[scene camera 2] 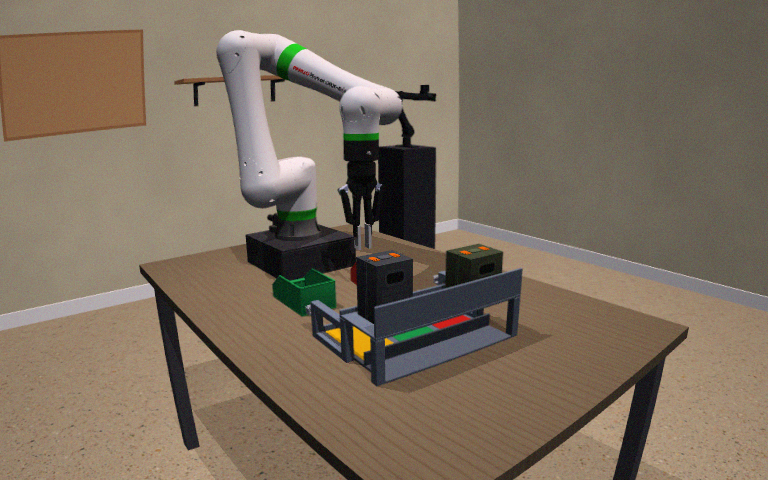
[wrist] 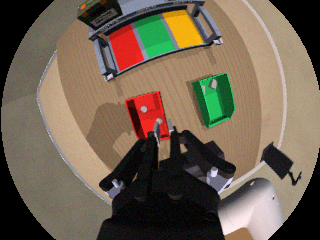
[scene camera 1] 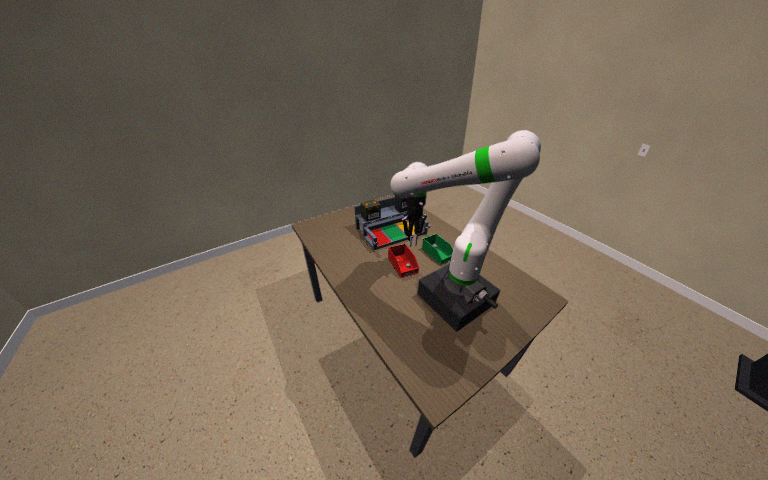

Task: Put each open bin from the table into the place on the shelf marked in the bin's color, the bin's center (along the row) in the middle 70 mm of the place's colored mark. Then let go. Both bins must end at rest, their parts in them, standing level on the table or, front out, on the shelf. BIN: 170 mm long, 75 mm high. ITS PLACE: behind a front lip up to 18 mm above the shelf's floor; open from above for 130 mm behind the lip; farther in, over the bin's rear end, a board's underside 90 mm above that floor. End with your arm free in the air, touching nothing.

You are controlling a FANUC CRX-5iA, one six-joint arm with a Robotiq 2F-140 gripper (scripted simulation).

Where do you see a black box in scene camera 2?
At 385,277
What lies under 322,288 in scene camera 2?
A green bin.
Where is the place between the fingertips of my gripper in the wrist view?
At 164,125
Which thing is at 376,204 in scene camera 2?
My gripper.
